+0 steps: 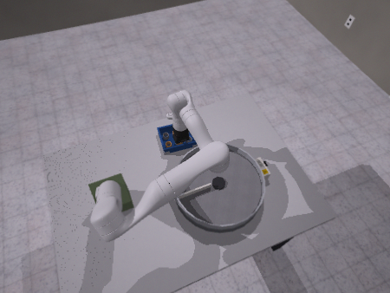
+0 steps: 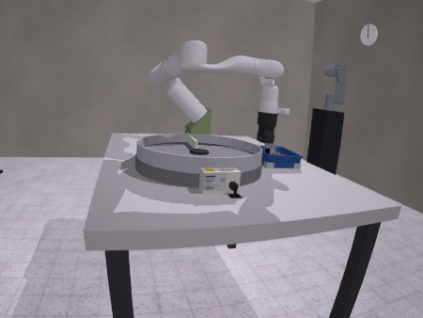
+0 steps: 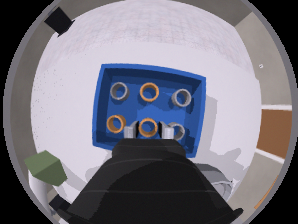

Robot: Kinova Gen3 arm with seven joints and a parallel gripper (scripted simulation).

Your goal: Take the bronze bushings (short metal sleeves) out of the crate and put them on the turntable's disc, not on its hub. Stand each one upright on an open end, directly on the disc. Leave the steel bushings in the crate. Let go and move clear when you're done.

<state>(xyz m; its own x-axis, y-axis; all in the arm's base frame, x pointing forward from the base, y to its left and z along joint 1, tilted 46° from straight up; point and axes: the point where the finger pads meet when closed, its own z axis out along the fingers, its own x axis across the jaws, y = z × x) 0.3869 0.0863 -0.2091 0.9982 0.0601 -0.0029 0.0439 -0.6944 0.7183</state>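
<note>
My hand is 30 mm to the right of the crate and 10 mm above it. Round my hand: turntable (310 mm to the right, 110 mm ahead, 10 mm above); then turntable disc (310 mm to the right, 90 mm ahead, 20 mm above).
</note>
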